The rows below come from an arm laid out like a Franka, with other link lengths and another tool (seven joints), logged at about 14 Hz.
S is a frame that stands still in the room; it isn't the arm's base.
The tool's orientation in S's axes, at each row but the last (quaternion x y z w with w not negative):
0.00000, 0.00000, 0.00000, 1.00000
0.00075, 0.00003, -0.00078, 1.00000
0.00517, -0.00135, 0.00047, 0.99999
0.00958, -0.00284, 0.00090, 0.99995
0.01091, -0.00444, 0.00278, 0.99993
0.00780, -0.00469, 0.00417, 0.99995
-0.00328, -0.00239, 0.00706, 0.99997
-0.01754, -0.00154, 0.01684, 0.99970
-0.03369, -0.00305, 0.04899, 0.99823
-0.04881, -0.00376, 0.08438, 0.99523
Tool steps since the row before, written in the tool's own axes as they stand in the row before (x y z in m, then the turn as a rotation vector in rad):
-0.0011, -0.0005, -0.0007, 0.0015, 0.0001, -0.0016
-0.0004, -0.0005, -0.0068, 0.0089, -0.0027, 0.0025
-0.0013, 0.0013, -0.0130, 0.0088, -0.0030, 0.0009
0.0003, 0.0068, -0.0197, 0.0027, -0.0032, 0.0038
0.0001, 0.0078, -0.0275, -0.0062, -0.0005, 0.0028
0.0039, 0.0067, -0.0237, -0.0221, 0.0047, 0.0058
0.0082, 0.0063, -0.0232, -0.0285, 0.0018, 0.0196
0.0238, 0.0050, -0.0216, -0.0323, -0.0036, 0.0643
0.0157, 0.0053, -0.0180, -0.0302, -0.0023, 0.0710
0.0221, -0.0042, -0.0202, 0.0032, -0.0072, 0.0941
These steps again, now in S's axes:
-0.0011, -0.0005, -0.0007, 0.0015, 0.0001, -0.0016
-0.0004, -0.0005, -0.0068, 0.0089, -0.0027, 0.0025
-0.0013, 0.0014, -0.0130, 0.0088, -0.0030, 0.0009
0.0004, 0.0072, -0.0196, 0.0027, -0.0033, 0.0038
0.0003, 0.0084, -0.0273, -0.0062, -0.0006, 0.0027
0.0041, 0.0071, -0.0236, -0.0222, 0.0044, 0.0057
0.0082, 0.0063, -0.0232, -0.0286, 0.0015, 0.0195
0.0237, 0.0050, -0.0217, -0.0324, -0.0024, 0.0643
0.0153, 0.0056, -0.0183, -0.0305, -0.0005, 0.0709
0.0228, -0.0023, -0.0197, 0.0029, 0.0026, 0.0944

